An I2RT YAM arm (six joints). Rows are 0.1 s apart.
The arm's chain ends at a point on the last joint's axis. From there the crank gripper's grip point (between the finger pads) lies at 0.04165 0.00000 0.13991 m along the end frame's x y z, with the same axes.
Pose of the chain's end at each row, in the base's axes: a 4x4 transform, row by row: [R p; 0 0 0 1], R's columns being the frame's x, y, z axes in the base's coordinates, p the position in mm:
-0.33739 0.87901 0.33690 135.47; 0.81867 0.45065 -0.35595 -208.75; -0.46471 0.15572 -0.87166 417.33; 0 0 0 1
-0.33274 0.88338 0.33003 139.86; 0.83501 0.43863 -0.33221 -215.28; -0.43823 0.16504 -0.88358 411.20; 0 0 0 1
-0.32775 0.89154 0.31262 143.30; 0.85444 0.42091 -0.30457 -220.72; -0.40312 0.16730 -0.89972 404.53; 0 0 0 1
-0.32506 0.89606 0.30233 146.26; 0.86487 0.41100 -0.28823 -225.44; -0.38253 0.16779 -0.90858 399.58; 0 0 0 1
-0.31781 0.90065 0.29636 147.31; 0.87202 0.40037 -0.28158 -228.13; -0.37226 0.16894 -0.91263 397.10; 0 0 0 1
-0.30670 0.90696 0.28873 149.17; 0.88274 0.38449 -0.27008 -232.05; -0.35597 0.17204 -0.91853 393.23; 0 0 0 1
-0.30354 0.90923 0.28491 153.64; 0.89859 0.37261 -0.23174 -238.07; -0.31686 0.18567 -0.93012 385.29; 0 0 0 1
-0.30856 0.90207 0.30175 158.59; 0.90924 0.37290 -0.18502 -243.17; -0.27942 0.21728 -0.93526 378.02; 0 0 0 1
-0.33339 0.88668 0.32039 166.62; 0.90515 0.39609 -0.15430 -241.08; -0.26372 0.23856 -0.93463 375.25; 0 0 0 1
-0.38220 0.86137 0.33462 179.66; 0.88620 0.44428 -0.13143 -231.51; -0.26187 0.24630 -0.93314 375.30; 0 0 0 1
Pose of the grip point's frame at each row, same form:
-0.33739 0.87901 0.33690 168.55; 0.81867 0.45065 -0.35595 -224.45; -0.46471 0.15572 -0.87166 276.02; 0 0 0 1
-0.33274 0.88338 0.33003 172.18; 0.83501 0.43863 -0.33221 -226.98; -0.43823 0.16504 -0.88358 269.33; 0 0 0 1
-0.32775 0.89154 0.31262 173.39; 0.85444 0.42091 -0.30457 -227.74; -0.40312 0.16730 -0.89972 261.86; 0 0 0 1
-0.32506 0.89606 0.30233 175.02; 0.86487 0.41100 -0.28823 -229.74; -0.38253 0.16779 -0.90858 256.53; 0 0 0 1
-0.31781 0.90065 0.29636 175.54; 0.87202 0.40037 -0.28158 -231.21; -0.37226 0.16894 -0.91263 253.91; 0 0 0 1
-0.30670 0.90696 0.28873 176.79; 0.88274 0.38449 -0.27008 -233.07; -0.35597 0.17204 -0.91853 249.89; 0 0 0 1
-0.30354 0.90923 0.28491 180.86; 0.89859 0.37261 -0.23174 -233.07; -0.31686 0.18567 -0.93012 241.96; 0 0 0 1
-0.30856 0.90207 0.30175 187.96; 0.90924 0.37290 -0.18502 -231.19; -0.27942 0.21728 -0.93526 235.53; 0 0 0 1
-0.33339 0.88668 0.32039 197.56; 0.90515 0.39609 -0.15430 -224.97; -0.26372 0.23856 -0.93463 233.50; 0 0 0 1
-0.38220 0.86137 0.33462 210.56; 0.88620 0.44428 -0.13143 -212.99; -0.26187 0.24630 -0.93314 233.84; 0 0 0 1

